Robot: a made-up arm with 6 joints.
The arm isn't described. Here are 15 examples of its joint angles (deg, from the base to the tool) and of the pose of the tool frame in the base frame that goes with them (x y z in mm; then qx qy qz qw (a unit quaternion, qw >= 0)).
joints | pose
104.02 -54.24 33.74 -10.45 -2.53 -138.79 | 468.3 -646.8 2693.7 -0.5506 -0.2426 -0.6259 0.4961
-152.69 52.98 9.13 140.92 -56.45 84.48 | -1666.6 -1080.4 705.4 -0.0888 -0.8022 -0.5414 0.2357
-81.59 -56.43 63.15 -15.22 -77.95 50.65 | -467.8 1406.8 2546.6 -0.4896 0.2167 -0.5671 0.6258
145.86 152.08 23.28 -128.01 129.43 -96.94 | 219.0 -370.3 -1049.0 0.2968 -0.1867 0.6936 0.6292
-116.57 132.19 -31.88 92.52 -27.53 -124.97 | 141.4 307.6 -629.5 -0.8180 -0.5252 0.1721 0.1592
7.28 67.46 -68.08 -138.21 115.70 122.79 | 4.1 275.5 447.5 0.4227 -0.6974 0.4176 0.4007
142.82 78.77 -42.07 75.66 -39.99 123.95 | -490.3 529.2 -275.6 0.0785 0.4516 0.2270 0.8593
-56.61 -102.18 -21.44 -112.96 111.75 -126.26 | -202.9 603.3 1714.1 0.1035 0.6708 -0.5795 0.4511
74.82 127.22 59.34 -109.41 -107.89 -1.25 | 155.3 1182.4 -1180.4 -0.3486 -0.8199 -0.3142 0.3279
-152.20 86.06 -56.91 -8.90 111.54 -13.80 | -214.5 233.9 134.3 0.4209 0.0574 -0.8583 0.2878
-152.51 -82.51 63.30 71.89 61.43 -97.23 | 1993.8 1162.5 1373.3 -0.8458 0.4157 -0.2050 0.2640
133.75 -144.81 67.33 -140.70 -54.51 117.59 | 1046.9 -1444.5 -702.8 -0.5379 0.7260 0.4265 0.0419
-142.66 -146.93 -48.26 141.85 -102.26 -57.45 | 930.0 465.6 1059.0 0.2300 0.4676 0.6302 0.5755
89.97 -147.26 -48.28 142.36 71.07 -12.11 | -236.5 -930.3 1046.5 -0.5201 -0.7621 -0.1563 0.3525
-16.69 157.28 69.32 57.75 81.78 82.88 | 691.3 -340.8 -1507.5 -0.7587 0.0013 0.2510 0.6012
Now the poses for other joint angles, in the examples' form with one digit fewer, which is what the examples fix.
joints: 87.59 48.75 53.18 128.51 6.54 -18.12
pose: -88 2155 1848 -0.736 -0.462 0.305 0.390
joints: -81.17 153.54 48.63 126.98 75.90 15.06
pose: 258 -379 -1511 -0.180 0.165 0.514 0.822
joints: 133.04 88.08 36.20 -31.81 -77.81 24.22
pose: -1043 1477 -324 0.700 -0.530 -0.407 0.253
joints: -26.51 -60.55 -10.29 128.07 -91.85 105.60
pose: -224 318 2464 0.110 -0.900 0.372 0.199
